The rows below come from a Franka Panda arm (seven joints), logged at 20 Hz.
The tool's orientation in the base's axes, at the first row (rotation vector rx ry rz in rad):
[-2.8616 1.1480 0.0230]
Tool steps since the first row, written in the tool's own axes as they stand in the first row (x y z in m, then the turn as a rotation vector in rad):
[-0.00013 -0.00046 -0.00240 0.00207 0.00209 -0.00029]
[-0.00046 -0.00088 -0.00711 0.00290 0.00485 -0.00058]
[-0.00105 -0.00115 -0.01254 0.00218 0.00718 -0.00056]
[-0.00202 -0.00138 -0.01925 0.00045 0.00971 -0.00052]
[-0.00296 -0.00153 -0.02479 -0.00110 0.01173 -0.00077]
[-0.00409 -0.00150 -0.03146 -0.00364 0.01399 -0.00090]
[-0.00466 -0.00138 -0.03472 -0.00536 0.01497 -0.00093]
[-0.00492 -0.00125 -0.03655 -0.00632 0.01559 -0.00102]
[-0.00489 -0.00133 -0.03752 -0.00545 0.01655 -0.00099]
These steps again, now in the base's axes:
[0.00021 0.00028 0.00242 0.00005 -0.00295 0.00011]
[0.00022 0.00053 0.00716 -0.00126 -0.00553 0.00024]
[-0.00006 0.00081 0.01261 -0.00339 -0.00672 0.00013]
[-0.00066 0.00124 0.01935 -0.00639 -0.00735 0.00003]
[-0.00128 0.00167 0.02492 -0.00891 -0.00775 0.00024]
[-0.00217 0.00203 0.03162 -0.01230 -0.00763 0.00035]
[-0.00269 0.00214 0.03489 -0.01423 -0.00715 0.00039]
[-0.00298 0.00212 0.03672 -0.01535 -0.00694 0.00049]
[-0.00291 0.00210 0.03769 -0.01538 -0.00824 0.00038]

